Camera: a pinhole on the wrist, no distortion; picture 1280 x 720 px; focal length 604.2 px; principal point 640.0 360.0 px. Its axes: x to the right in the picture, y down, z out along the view. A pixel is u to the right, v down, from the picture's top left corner.
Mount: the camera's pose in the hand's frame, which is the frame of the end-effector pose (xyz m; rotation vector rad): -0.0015 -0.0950 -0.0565 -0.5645 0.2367 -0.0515
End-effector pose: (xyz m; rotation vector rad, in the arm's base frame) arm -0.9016 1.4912 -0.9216 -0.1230 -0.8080 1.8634
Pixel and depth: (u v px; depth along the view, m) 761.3 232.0 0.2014
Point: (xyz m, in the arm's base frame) -0.9695 1.5133 -0.7864
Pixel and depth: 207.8 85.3 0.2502
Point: -0.9271 1.2858 -0.7411
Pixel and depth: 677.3 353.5 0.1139
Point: -0.9023 1.5099 -0.8636
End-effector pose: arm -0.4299 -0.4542 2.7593 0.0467 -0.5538 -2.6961
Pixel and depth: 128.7 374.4 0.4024
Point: -0.1877 -0.3758 3.1234
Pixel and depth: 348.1 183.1 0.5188
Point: -0.3452 -0.2869 3.2459
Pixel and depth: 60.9 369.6 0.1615
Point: -0.3328 -0.3793 2.8560
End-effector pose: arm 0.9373 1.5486 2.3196 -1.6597 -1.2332 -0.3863
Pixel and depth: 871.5 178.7 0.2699
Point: 0.9258 1.7936 2.3706
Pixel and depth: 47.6 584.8 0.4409
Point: 0.9882 1.6374 1.7807
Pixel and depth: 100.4 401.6 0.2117
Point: 0.8789 1.6009 2.1282
